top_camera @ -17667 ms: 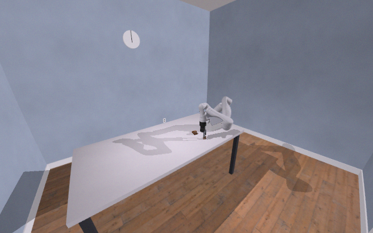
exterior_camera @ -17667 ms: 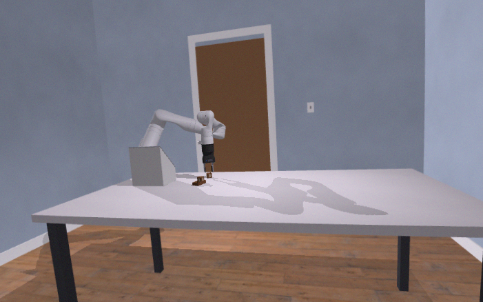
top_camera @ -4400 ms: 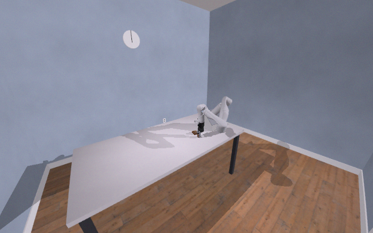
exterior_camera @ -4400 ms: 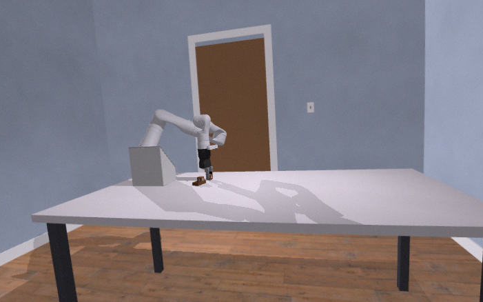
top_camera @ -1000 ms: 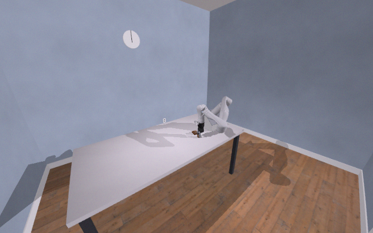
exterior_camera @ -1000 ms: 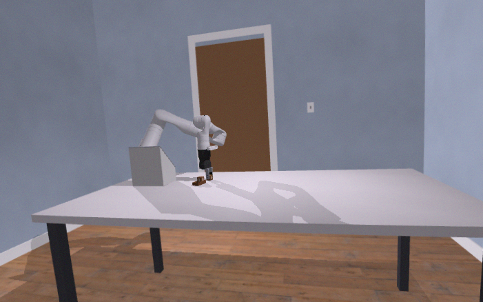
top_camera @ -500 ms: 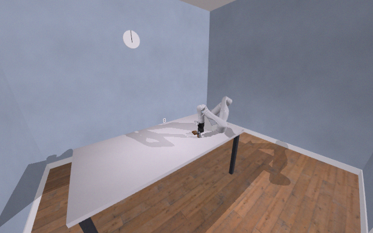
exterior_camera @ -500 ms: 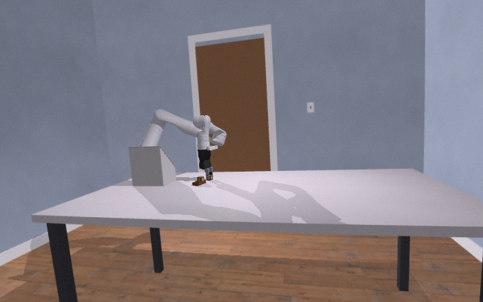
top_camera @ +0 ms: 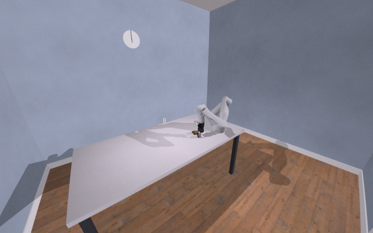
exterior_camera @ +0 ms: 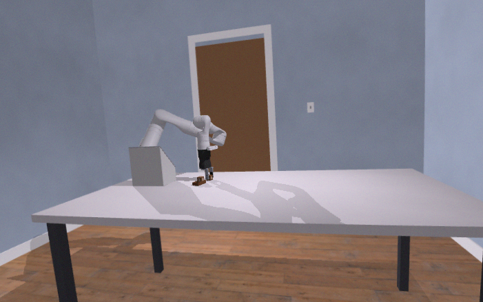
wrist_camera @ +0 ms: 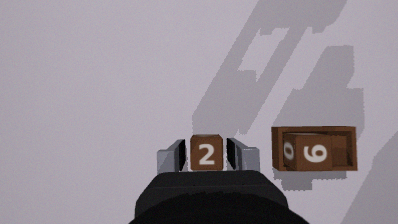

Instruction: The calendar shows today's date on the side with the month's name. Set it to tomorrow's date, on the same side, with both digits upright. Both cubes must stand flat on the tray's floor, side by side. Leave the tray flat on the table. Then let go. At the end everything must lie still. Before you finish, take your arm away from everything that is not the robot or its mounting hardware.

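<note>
My hand is 1 cm above the brown cube.
</note>
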